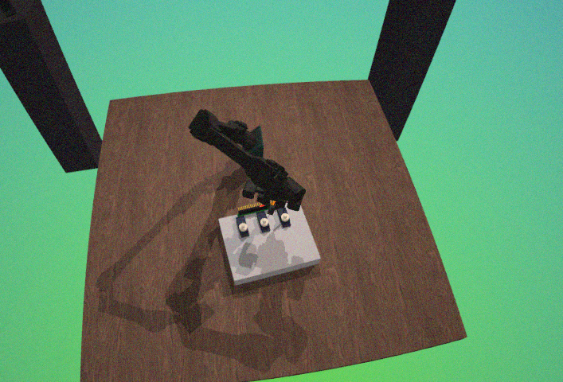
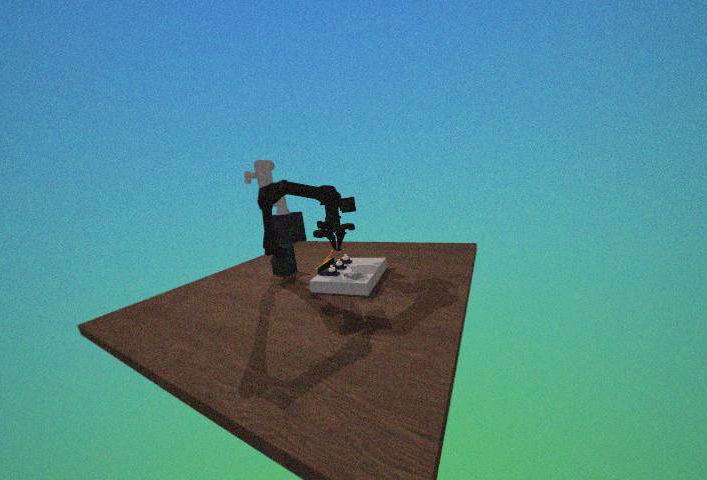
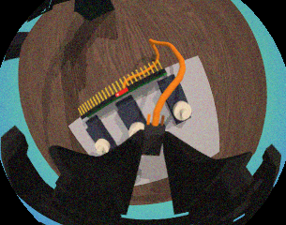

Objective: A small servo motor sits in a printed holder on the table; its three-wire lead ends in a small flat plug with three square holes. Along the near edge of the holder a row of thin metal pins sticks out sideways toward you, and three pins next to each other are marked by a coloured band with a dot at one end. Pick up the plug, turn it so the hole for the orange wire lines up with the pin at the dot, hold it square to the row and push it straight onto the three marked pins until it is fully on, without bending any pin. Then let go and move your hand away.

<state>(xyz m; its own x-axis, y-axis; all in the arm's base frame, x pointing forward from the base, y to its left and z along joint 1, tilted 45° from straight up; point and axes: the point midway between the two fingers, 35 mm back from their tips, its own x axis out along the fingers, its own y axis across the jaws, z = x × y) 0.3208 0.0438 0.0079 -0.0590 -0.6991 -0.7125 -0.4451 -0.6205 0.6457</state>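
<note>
The red band is 50 mm below my gripper tip, 50 mm behind it and 30 mm to the right of it. The rest, counted from my gripper tip: grey printed holder (110 mm ahead, 100 mm below, 20 mm to the right).
</note>
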